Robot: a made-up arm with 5 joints.
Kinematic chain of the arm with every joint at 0, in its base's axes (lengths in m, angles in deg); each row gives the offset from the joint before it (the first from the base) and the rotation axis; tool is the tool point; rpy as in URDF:
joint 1: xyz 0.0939 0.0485 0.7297 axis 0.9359 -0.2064 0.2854
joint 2: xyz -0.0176 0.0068 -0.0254 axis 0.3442 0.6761 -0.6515
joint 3: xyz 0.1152 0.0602 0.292 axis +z
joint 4: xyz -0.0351 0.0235 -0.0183 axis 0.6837 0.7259 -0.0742
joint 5: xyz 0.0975 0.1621 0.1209 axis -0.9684 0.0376 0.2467
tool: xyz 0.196 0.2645 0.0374 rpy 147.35 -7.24 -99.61
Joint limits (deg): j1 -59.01..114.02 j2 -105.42..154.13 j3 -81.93..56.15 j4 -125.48..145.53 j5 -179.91..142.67
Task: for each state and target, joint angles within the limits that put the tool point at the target. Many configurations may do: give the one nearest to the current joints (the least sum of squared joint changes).
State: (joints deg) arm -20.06 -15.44 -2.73 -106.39 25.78
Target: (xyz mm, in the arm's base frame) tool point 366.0 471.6 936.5
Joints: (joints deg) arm 1.62 -21.92 -1.23 -94.42 64.90
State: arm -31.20 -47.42 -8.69 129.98 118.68
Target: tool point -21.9 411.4 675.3
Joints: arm -24.70 -35.60 -4.54 116.94 141.63
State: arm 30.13 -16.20 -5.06 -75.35 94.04
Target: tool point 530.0 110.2 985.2
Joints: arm 30.80 6.61 -17.12 -95.31 82.43
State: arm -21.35 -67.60 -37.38 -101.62 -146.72
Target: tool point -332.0 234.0 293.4
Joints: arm -59.01 -82.69 -25.90 -125.48 -103.87
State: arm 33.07 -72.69 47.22 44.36 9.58
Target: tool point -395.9 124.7 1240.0
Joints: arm 62.68 -37.49 39.42 48.72 12.66
